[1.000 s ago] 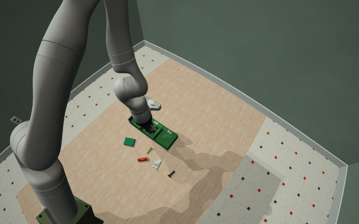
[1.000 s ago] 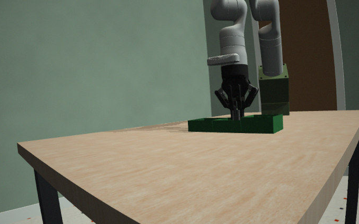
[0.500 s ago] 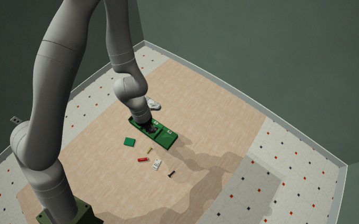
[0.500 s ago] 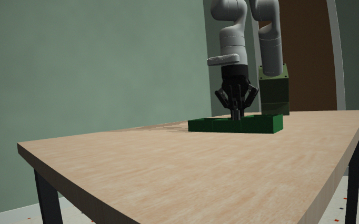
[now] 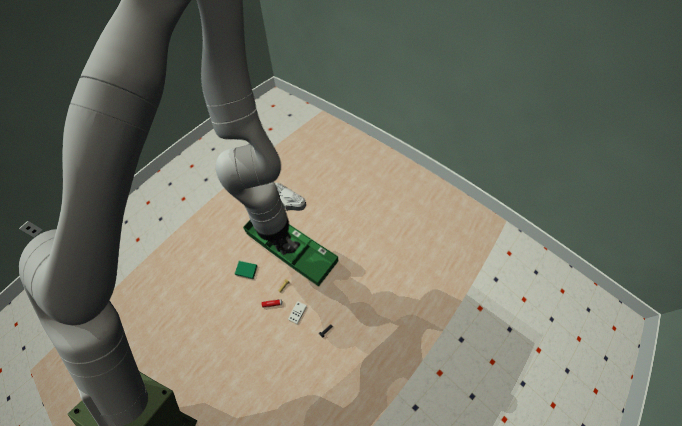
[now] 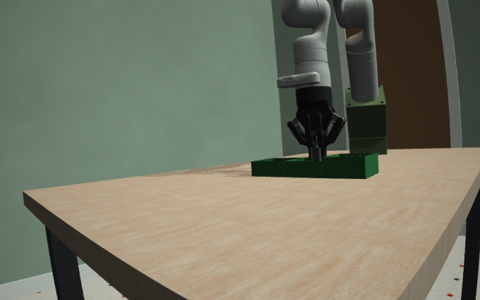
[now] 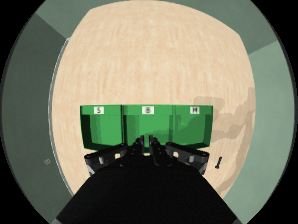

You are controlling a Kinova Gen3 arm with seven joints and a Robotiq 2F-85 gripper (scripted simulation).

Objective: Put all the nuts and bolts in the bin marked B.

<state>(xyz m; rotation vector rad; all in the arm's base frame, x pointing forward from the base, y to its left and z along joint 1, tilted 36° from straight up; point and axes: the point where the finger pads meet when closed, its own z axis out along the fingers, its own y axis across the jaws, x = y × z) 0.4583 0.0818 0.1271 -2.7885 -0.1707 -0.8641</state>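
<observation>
Now: hand 20 mm short of the green bin and 20 mm above it. Also, from my hand: brass bolt 70 mm to the right, 50 mm behind, 30 mm below; then flat green block 110 mm behind, 30 mm to the left, 30 mm below; then red cylinder 110 mm behind, 90 mm to the right, 30 mm below.
</observation>
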